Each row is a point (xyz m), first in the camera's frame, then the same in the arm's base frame.
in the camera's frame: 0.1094 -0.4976 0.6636
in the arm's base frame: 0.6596 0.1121 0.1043
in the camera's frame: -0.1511 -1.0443 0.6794
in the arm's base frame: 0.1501 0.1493 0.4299
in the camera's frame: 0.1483 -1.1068 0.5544
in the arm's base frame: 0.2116 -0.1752 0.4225
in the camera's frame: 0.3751 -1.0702 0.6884
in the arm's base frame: 0.4254 -0.2878 0.5337
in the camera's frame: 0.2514 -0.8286 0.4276
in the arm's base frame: 0.3977 -0.2245 0.1636
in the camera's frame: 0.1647 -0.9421 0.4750
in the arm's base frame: 0.2952 -0.1697 0.2592
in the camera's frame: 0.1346 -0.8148 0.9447
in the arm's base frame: 0.5913 0.1137 0.5234
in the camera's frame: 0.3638 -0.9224 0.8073
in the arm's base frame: 0.5775 -0.1741 0.5252
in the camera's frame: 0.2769 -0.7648 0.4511
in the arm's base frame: 0.4666 -0.2132 0.1438
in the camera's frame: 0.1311 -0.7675 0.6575
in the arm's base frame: 0.4839 0.0006 0.2776
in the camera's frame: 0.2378 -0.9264 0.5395
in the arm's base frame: 0.3770 -0.1949 0.3084
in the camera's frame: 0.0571 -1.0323 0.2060
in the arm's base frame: 0.0453 -0.2352 0.1001
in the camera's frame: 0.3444 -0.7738 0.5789
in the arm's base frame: 0.5589 -0.2130 0.2555
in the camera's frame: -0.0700 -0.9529 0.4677
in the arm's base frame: 0.1555 0.0162 0.2249
